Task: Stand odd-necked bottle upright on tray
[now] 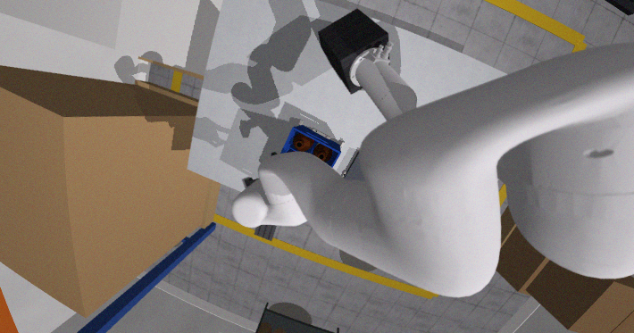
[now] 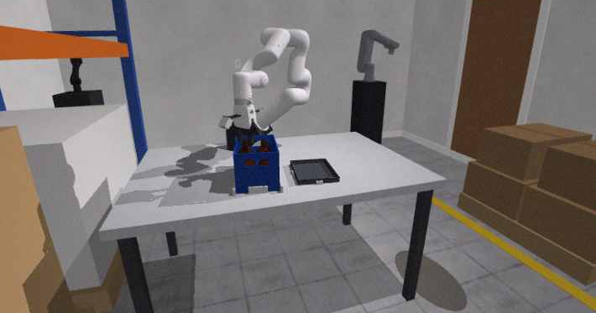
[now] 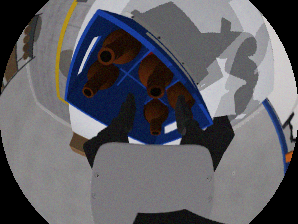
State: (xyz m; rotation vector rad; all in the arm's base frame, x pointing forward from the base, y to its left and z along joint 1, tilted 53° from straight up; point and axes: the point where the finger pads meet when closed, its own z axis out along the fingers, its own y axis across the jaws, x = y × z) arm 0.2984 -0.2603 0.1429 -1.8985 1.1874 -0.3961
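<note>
Right now my hand is 4 cm to the right of the blue crate and 12 cm above it. Also, from my hand: dark tray 1 cm behind, 32 cm to the left, 19 cm below; then glass bottle 9 cm behind, 11 cm below.
</note>
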